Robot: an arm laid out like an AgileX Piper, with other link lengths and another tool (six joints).
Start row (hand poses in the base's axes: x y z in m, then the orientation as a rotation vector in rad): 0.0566, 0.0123, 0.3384, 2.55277, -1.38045, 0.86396
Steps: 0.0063, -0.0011, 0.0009, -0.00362, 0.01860, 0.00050; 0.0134, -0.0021, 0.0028, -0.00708, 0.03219, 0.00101; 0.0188, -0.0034, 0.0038, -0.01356, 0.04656, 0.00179; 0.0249, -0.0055, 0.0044, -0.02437, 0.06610, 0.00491; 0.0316, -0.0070, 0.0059, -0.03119, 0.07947, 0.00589; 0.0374, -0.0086, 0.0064, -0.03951, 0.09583, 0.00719; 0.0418, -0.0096, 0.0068, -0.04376, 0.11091, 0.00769; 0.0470, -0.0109, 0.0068, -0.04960, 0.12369, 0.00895; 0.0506, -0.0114, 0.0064, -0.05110, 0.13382, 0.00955; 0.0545, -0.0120, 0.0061, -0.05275, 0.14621, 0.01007; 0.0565, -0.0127, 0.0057, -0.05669, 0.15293, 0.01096; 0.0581, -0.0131, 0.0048, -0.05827, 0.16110, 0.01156; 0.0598, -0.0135, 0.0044, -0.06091, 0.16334, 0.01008; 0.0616, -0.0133, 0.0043, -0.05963, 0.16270, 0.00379; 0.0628, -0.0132, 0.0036, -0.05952, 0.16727, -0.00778; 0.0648, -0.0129, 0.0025, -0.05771, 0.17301, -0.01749; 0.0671, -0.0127, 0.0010, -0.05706, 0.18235, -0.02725; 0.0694, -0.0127, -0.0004, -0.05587, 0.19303, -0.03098
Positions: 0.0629, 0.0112, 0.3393, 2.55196, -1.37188, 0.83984; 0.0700, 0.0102, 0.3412, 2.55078, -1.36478, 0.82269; 0.0754, 0.0089, 0.3422, 2.54756, -1.35479, 0.80600; 0.0815, 0.0068, 0.3428, 2.54338, -1.33732, 0.78470; 0.0882, 0.0053, 0.3443, 2.53978, -1.32714, 0.76975; 0.0940, 0.0037, 0.3448, 2.53535, -1.31460, 0.75154; 0.0984, 0.0027, 0.3452, 2.53303, -1.30642, 0.73309; 0.1036, 0.0014, 0.3452, 2.53006, -1.29684, 0.71871; 0.1072, 0.0009, 0.3448, 2.52958, -1.29204, 0.70577; 0.1111, 0.0003, 0.3445, 2.52886, -1.28653, 0.68987; 0.1131, -0.0004, 0.3441, 2.52674, -1.28058, 0.68284; 0.1147, -0.0008, 0.3432, 2.52606, -1.27628, 0.67266; 0.1164, -0.0012, 0.3428, 2.52284, -1.27531, 0.67074; 0.1182, -0.0010, 0.3427, 2.51832, -1.28355, 0.67012; 0.1194, -0.0009, 0.3420, 2.50829, -1.29524, 0.66232; 0.1214, -0.0006, 0.3409, 2.50104, -1.30569, 0.65236; 0.1237, -0.0004, 0.3394, 2.49280, -1.31414, 0.63815; 0.1260, -0.0004, 0.3380, 2.49016, -1.31583, 0.62274
